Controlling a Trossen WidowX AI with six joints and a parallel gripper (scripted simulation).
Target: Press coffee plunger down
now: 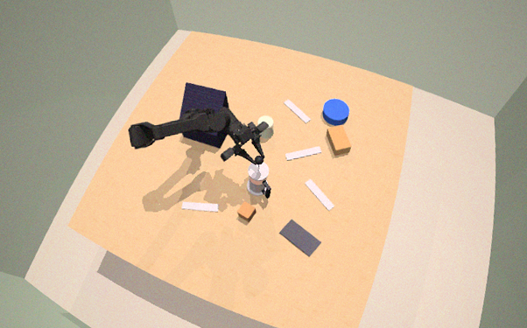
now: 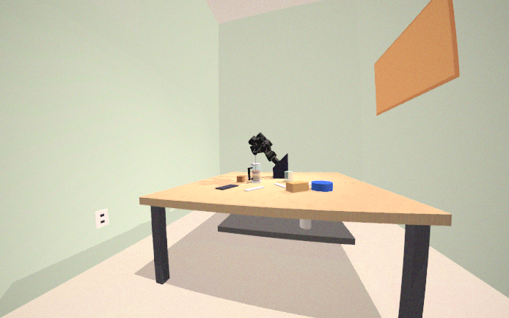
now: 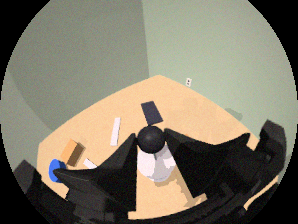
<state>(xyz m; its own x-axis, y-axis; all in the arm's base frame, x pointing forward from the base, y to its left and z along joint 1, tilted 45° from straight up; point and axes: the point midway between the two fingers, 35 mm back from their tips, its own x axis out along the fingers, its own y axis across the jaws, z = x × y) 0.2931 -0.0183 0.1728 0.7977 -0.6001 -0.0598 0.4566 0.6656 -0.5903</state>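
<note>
Now: gripper tip 120 mm above the coffee press and 10 mm to the left of it. Round my gripper tip: small cube (200 mm below, 120 mm to the right, 20 mm behind); dark slab (230 mm below, 200 mm ahead, 140 mm to the right); orange block (310 mm to the left, 220 mm ahead, 200 mm below).
</note>
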